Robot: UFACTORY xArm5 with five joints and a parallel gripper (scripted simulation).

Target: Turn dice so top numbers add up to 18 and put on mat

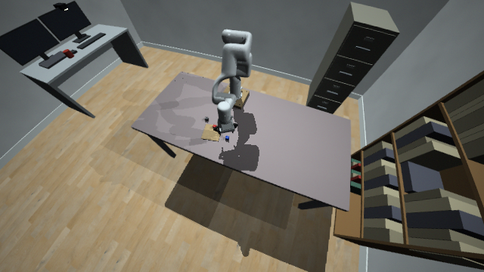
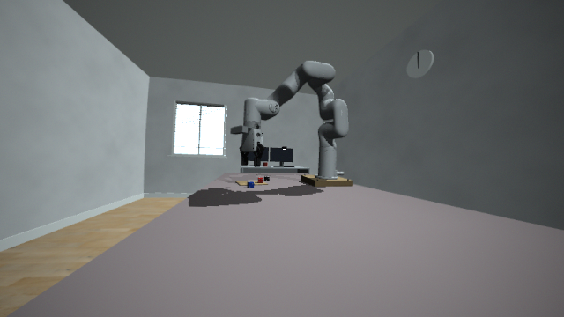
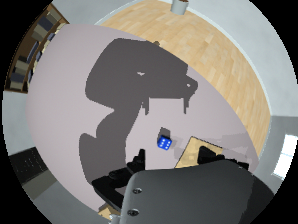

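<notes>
The blue die lies 9 cm below my hand. From my hand the other things lie so: tan mat: 14 cm to the right, 10 cm below, 1 cm ahead; then black die: 25 cm to the right, 9 cm below, 6 cm behind; then red die: 14 cm to the right, 9 cm below, 3 cm behind.
</notes>
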